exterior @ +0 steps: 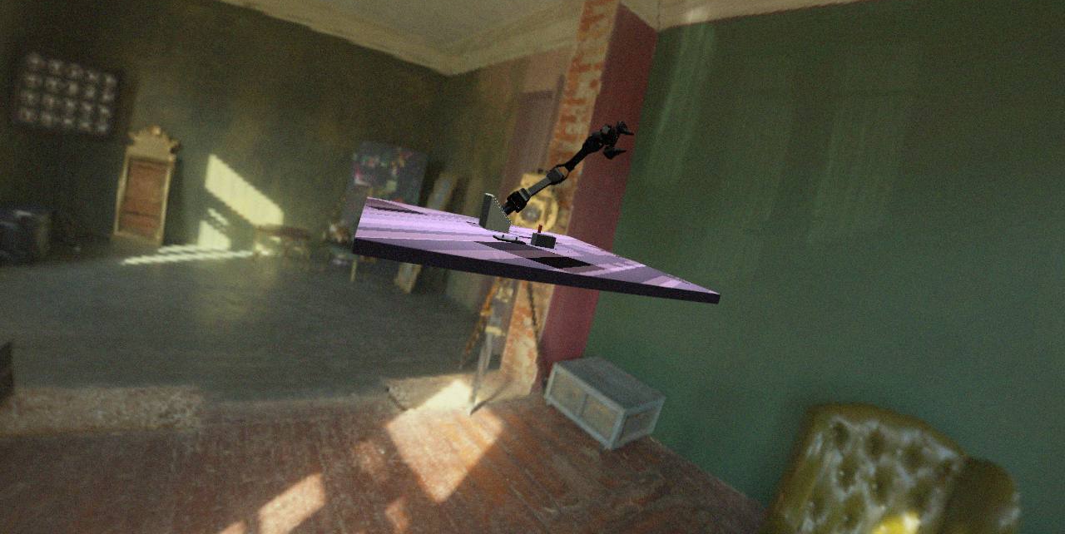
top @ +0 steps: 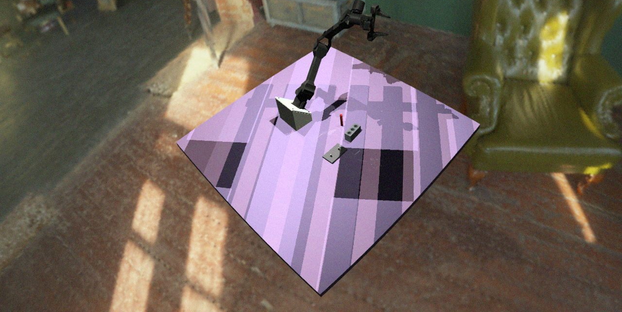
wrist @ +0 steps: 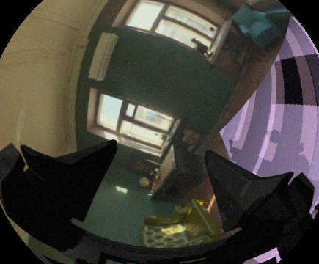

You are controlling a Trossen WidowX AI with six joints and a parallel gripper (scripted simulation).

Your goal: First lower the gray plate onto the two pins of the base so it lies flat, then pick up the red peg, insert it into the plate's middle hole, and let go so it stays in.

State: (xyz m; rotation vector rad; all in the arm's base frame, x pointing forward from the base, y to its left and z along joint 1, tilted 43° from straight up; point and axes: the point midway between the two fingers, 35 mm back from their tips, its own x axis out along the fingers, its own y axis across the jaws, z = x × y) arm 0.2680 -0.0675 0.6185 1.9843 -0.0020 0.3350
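My gripper tip is 3 cm past the gray plate, 32 cm to the left of it and 51 cm above it. Also, from my gripper tip: red peg (13 cm behind, 29 cm to the right, 50 cm below).
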